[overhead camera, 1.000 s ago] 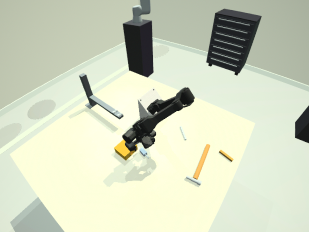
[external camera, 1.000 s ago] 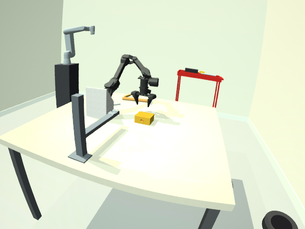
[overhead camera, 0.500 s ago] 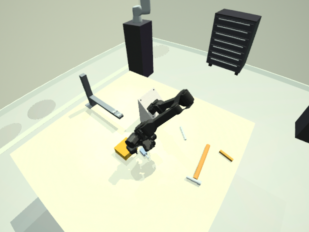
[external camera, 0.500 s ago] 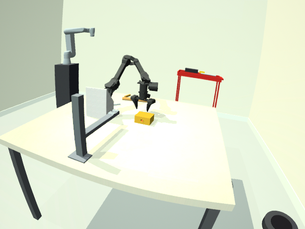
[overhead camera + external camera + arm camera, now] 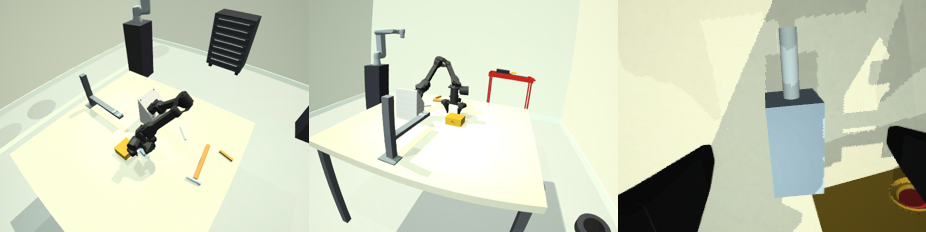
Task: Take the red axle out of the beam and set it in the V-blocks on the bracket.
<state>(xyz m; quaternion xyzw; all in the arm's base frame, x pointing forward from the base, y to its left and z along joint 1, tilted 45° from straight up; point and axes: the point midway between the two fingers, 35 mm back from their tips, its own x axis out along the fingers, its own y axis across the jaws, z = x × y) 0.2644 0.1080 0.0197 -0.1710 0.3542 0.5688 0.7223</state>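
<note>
Right now my gripper tip is 2 cm to the right of the pale cube and 1 cm above it. Also, from my gripper tip: yellow beam 4 cm ahead, 11 cm to the right, 1 cm above; orange bar 25 cm behind, 47 cm to the left, 1 cm below; white rod 28 cm behind, 15 cm to the left, 1 cm below.
</note>
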